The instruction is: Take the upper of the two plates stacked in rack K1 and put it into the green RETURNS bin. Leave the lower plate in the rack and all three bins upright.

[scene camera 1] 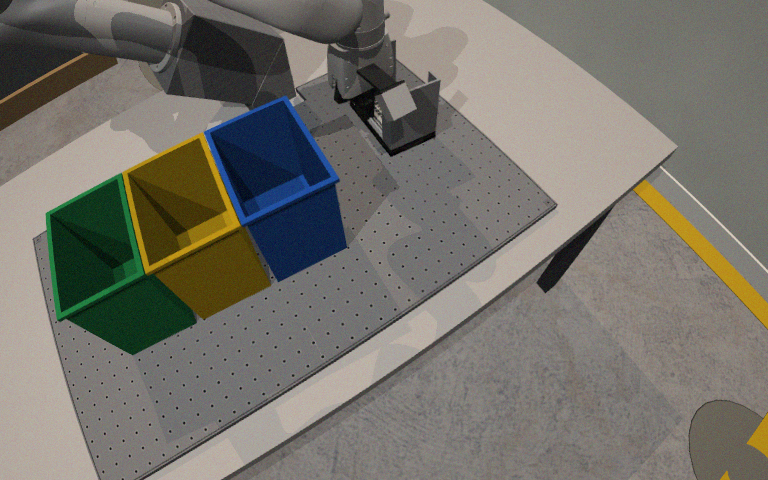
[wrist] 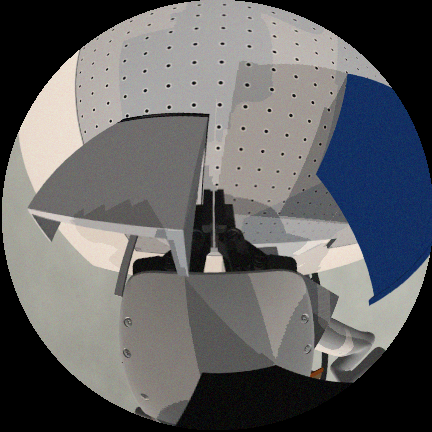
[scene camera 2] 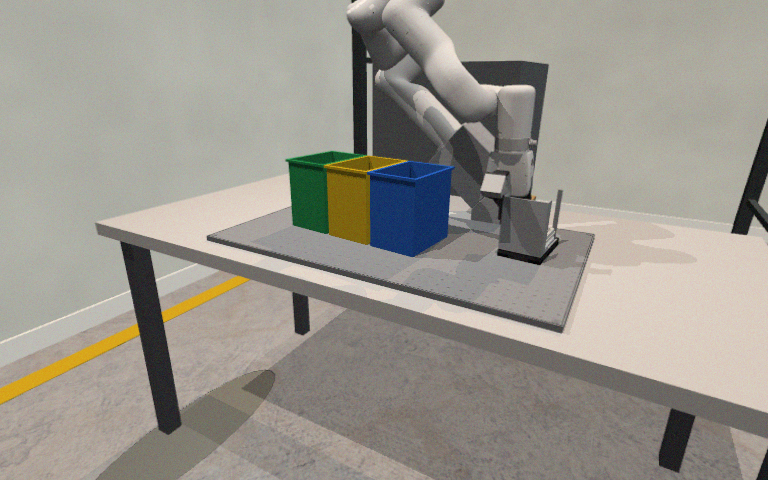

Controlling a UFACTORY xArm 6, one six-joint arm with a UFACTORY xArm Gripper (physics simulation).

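Where they show: gripper, fingertip midpoint: point(scene camera 1: 365, 114) point(wrist: 213, 201); arm's base, origin of the base link: point(scene camera 1: 166, 38) point(scene camera 2: 453, 140).
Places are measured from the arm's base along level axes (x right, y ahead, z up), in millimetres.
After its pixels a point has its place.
Observation:
Rack K1 point(scene camera 1: 421, 110) @[x -300, y 344, z -117 mm] point(scene camera 2: 523, 223) @[x -289, y 343, z -116 mm] point(wrist: 135, 170) @[x -261, y 340, z -87 mm] stands on the perforated board, its grey walls hiding most of its contents. Pale edges of the stacked plates point(scene camera 2: 551, 237) @[x -339, y 251, z -169 mm] show at its right in scene camera 2; I cannot tell upper from lower. My gripper point(scene camera 1: 364, 105) @[x -235, y 271, z -145 mm] point(scene camera 2: 500, 210) @[x -235, y 271, z -145 mm] point(wrist: 213, 201) @[x -235, y 271, z -145 mm] points down, shut and empty, beside the rack's bin-facing side. Its tips are partly hidden in the scene views; contact is unclear. The green RETURNS bin point(scene camera 1: 141, 316) @[x 235, y 406, z -113 mm] point(scene camera 2: 308, 195) @[x 240, y 405, z -109 mm] stands upright at the far end of the bin row and looks empty.
The yellow bin point(scene camera 1: 215, 277) @[x 115, y 420, z -109 mm] point(scene camera 2: 348, 198) @[x 108, y 421, z -95 mm] and blue bin point(scene camera 1: 300, 226) @[x -18, y 436, z -90 mm] point(scene camera 2: 407, 209) @[x -58, y 441, z -93 mm] point(wrist: 390, 175) @[x -87, y 348, z -103 mm] stand upright between the green bin and rack. A light block point(scene camera 1: 399, 103) @[x -222, y 383, z -29 mm] point(scene camera 2: 494, 185) @[x -228, y 384, z -31 mm] on my wrist overhangs near the rack's wall. A thin rack post point(scene camera 2: 559, 209) @[x -344, y 215, z -110 mm] rises at its right.

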